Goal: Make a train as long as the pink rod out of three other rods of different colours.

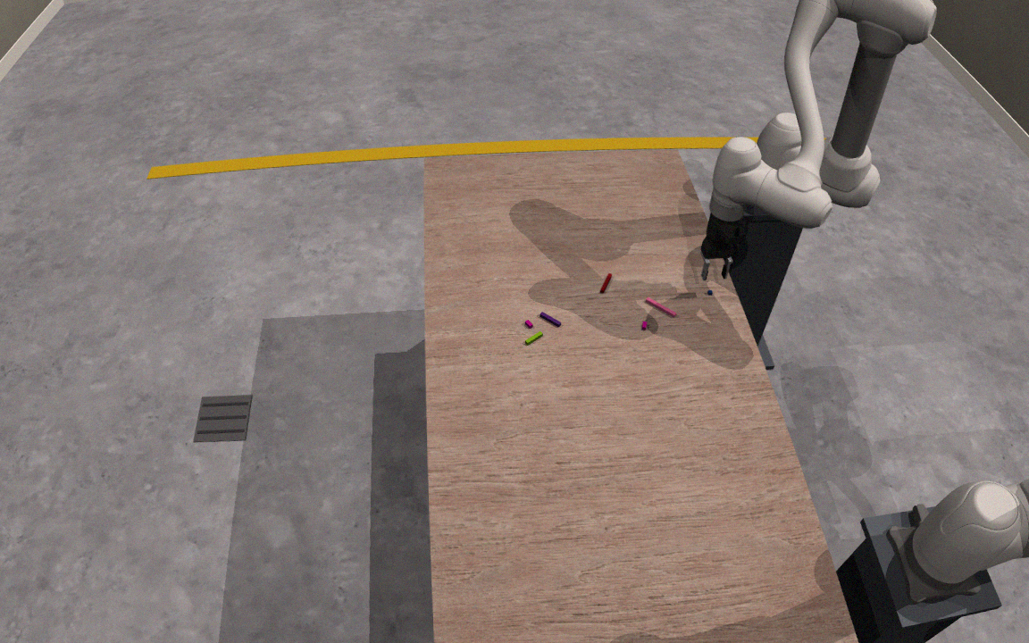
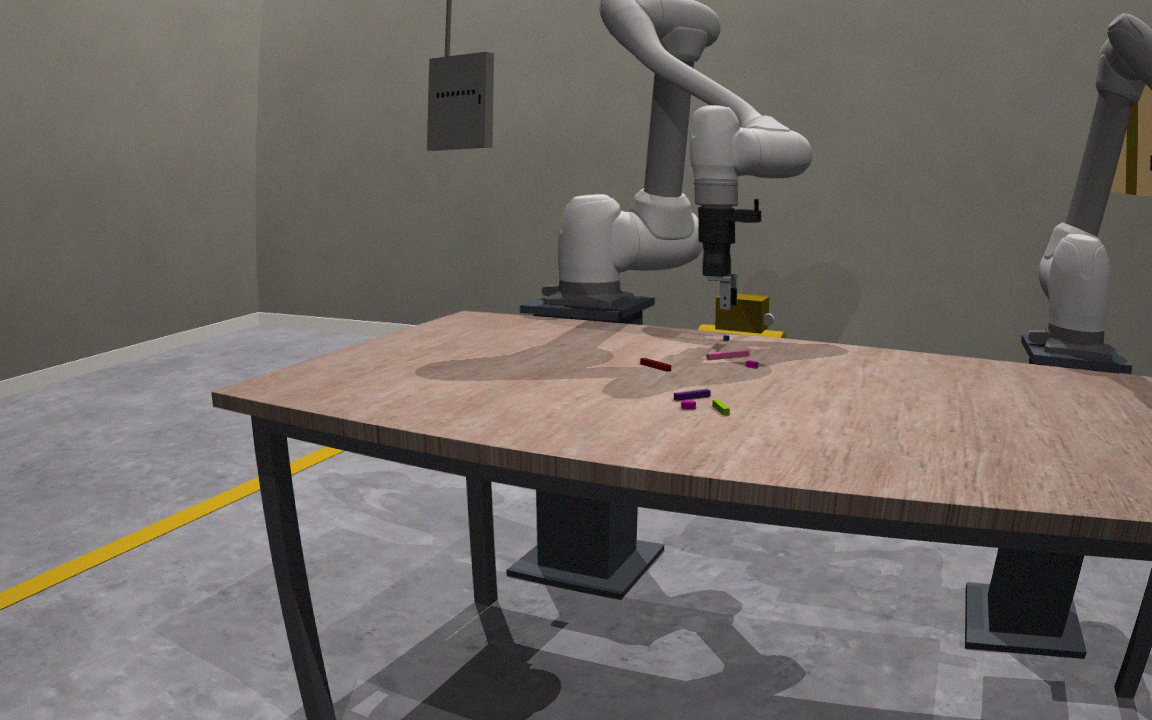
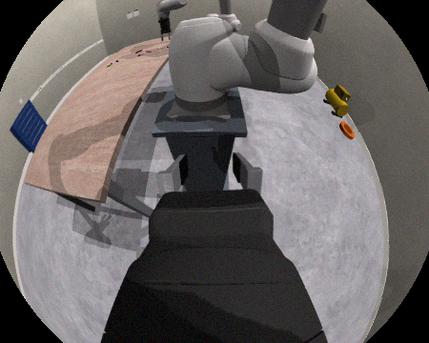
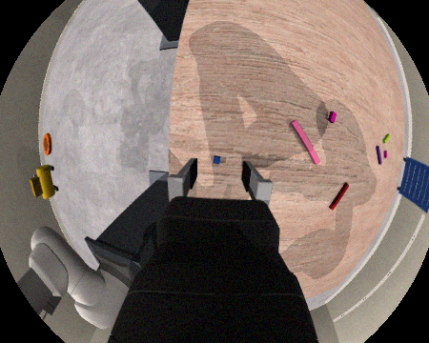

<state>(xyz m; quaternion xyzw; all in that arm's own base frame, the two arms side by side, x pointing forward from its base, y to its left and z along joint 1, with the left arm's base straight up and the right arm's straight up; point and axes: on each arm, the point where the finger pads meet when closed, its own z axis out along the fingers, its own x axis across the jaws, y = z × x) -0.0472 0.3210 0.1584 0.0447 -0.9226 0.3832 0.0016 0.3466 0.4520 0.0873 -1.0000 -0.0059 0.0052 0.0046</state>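
My right hand is 8 cm above the blue rod. Round my right hand: red rod: 28 cm ahead, 6 cm to the right, 8 cm below; purple rod: 44 cm ahead, 7 cm to the left, 8 cm below; pink rod: 14 cm ahead, 4 cm to the left, 8 cm below.
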